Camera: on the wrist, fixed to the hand. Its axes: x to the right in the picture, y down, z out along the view.
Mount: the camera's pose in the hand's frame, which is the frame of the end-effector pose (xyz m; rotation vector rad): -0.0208 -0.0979 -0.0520 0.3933 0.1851 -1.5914
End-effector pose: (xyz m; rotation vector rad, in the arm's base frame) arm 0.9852 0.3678 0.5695 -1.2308 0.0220 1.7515
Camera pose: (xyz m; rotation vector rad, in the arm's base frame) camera 1.0914 0.3806 0.6053 -0.6652 -0.3821 0.2138
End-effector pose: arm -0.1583 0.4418 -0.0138 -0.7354 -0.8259 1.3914
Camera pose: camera -0.0620 0.4174 0.0397 0.1995 -0.6399 0.0050
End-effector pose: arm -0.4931 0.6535 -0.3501 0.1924 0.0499 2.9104
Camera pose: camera -0.4584 0.7432 -0.4090 -0.0644 0.5231 1.2947
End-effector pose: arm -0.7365 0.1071 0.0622 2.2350 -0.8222 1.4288
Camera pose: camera -0.7162 0.2180 0.0661 1.8846 1.1991 0.8510
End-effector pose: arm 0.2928 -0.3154 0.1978 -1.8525 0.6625 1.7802
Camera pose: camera 0.3948 -0.2736 0.2216 -1.4186 -0.4009 0.3803
